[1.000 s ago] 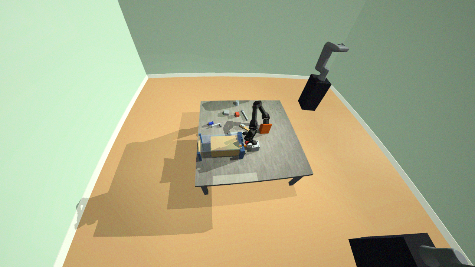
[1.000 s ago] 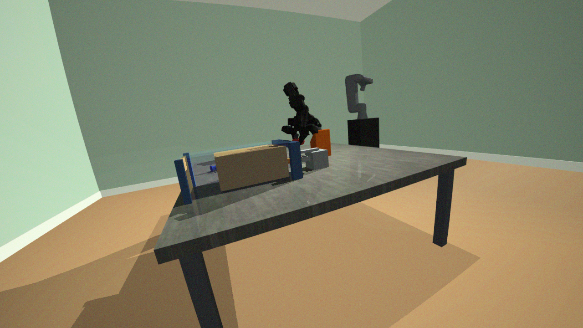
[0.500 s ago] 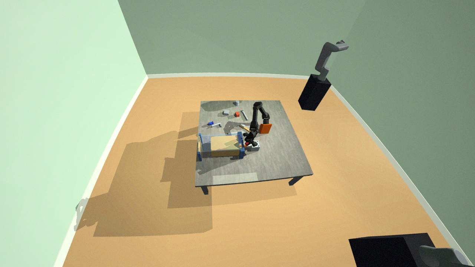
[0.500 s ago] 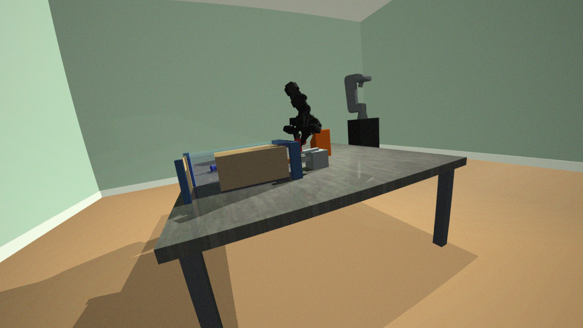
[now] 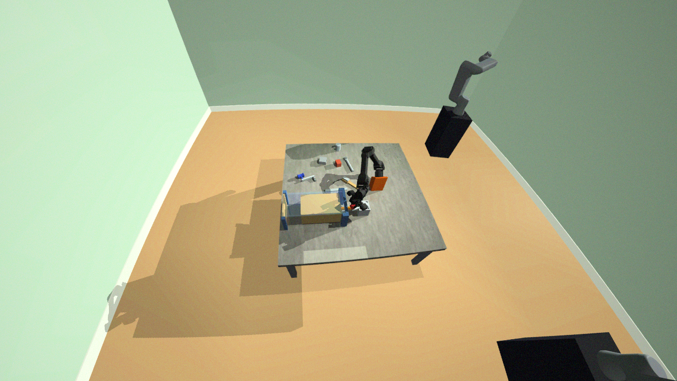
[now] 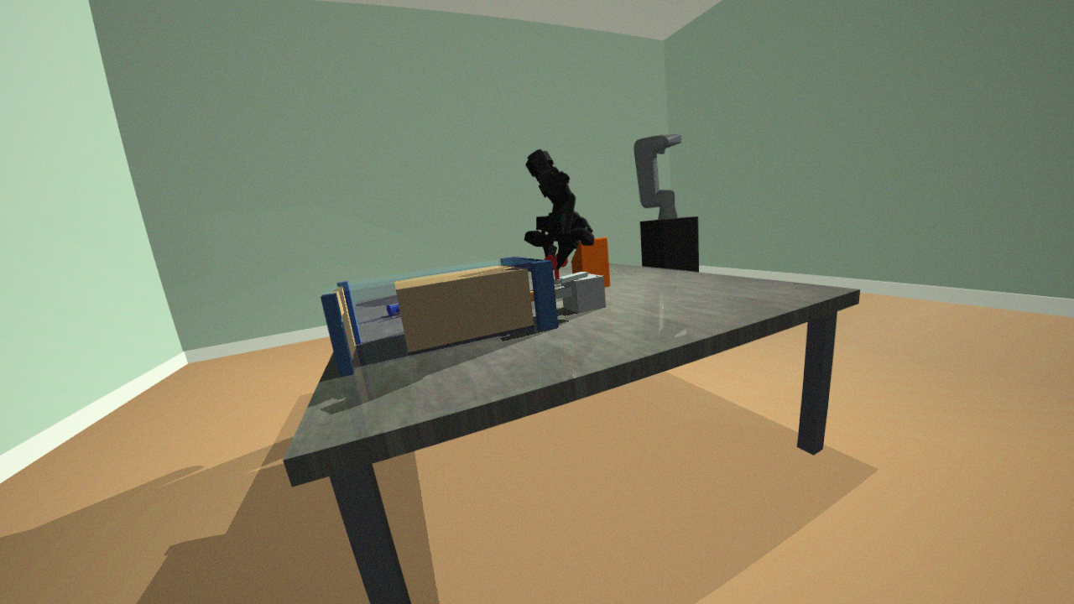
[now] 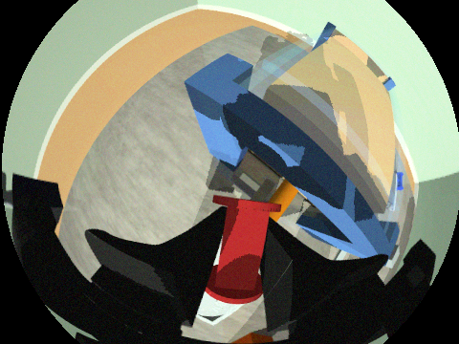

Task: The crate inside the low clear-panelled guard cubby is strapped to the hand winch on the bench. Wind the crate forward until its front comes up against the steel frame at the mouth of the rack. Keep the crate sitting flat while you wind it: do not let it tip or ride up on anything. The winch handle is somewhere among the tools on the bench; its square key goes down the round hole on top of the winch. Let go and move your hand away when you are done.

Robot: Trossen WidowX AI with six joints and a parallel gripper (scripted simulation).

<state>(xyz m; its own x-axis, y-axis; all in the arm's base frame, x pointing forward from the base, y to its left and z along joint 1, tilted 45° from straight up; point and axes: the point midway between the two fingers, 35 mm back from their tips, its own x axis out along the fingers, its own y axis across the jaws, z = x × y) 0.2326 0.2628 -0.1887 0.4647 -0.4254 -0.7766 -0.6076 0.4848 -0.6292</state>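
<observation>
My gripper tip is 12 cm past the grey winch, 7 cm to the left of it and 10 cm above it. Round my gripper tip: tan-handled tool 1 cm behind, 36 cm to the right, 11 cm below; red knob 1 cm behind, 1 cm to the right; grey bar 12 cm ahead, 27 cm to the right, 13 cm below.
</observation>
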